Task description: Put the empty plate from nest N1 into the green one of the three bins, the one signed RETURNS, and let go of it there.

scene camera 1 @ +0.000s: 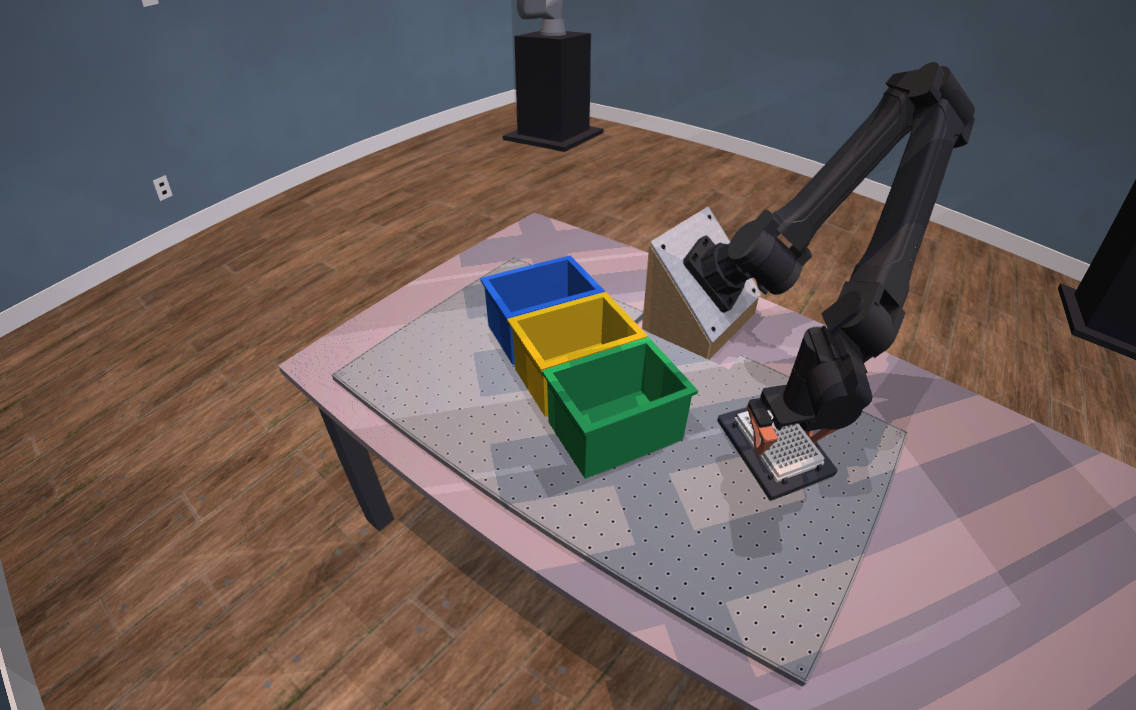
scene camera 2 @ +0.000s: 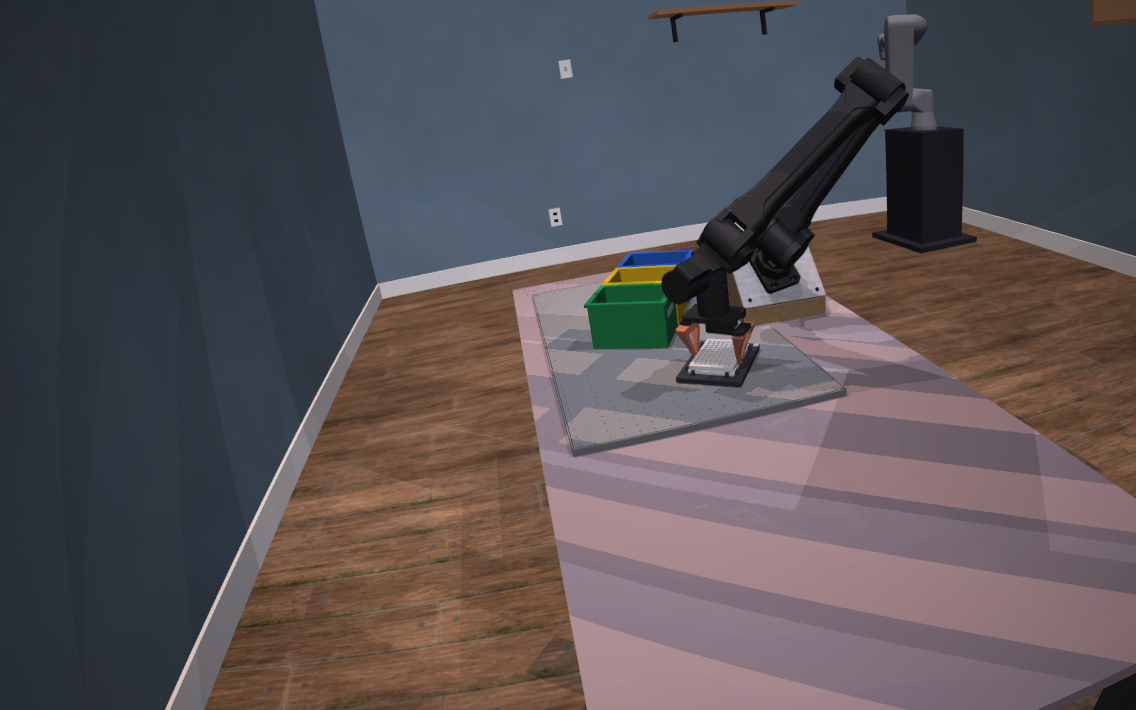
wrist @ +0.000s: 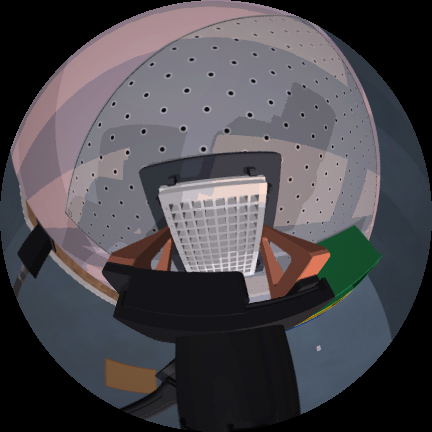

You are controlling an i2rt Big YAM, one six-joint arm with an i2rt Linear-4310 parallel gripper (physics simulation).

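Pixels of known places: gripper, between the fingertips: (scene camera 1: 782,447) (scene camera 2: 718,361) (wrist: 216,229); arm's base, origin of its link: (scene camera 1: 711,275) (scene camera 2: 771,266).
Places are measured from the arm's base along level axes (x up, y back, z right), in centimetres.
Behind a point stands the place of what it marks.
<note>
The white plate (scene camera 1: 795,453) @[x -7.0, y -25.9, z -25.0 cm] (scene camera 2: 714,355) @[x -7.0, y -25.0, z -22.2 cm] (wrist: 217,220) @[x -7.4, y -25.8, z -24.0 cm], with a grid of square wells, sits level in the dark nest (scene camera 1: 740,442) @[x -8.3, y -26.8, z -16.7 cm] (scene camera 2: 712,379) @[x -8.3, y -28.4, z -28.6 cm] (wrist: 215,164) @[x -8.3, y -29.0, z -27.3 cm]. My gripper (scene camera 1: 789,442) @[x -8.1, y -24.7, z -22.9 cm] (scene camera 2: 717,358) @[x -8.1, y -24.7, z -22.9 cm] (wrist: 216,229) @[x -8.1, y -24.7, z -22.9 cm] points down over it, its orange fingers against the plate's two long sides; it is shut on the plate. The part of the plate near the palm is hidden in the wrist view. The green bin (scene camera 1: 640,431) @[x -3.9, y -36.2, z -4.6 cm] (scene camera 2: 629,324) @[x -4.2, y -35.9, z -4.8 cm] (wrist: 348,260) @[x -3.4, y -36.0, z -4.8 cm] stands upright and open at the top, beside the nest. Its sign is not readable.
The yellow bin (scene camera 1: 569,339) @[x -6.2, y -22.5, z 15.3 cm] (scene camera 2: 640,276) @[x -1.6, y -25.8, z 17.3 cm] and the blue bin (scene camera 1: 540,288) @[x -4.2, y -15.1, z 26.1 cm] (scene camera 2: 657,257) @[x -0.8, y -17.7, z 27.6 cm] stand in a row behind the green one. All stand on the perforated board (scene camera 1: 435,401) @[x -9.5, y -43.2, z 26.8 cm]. The arm's slanted mount (scene camera 1: 674,305) @[x -2.7, y -8.8, z 3.1 cm] is behind the bins and nest.
</note>
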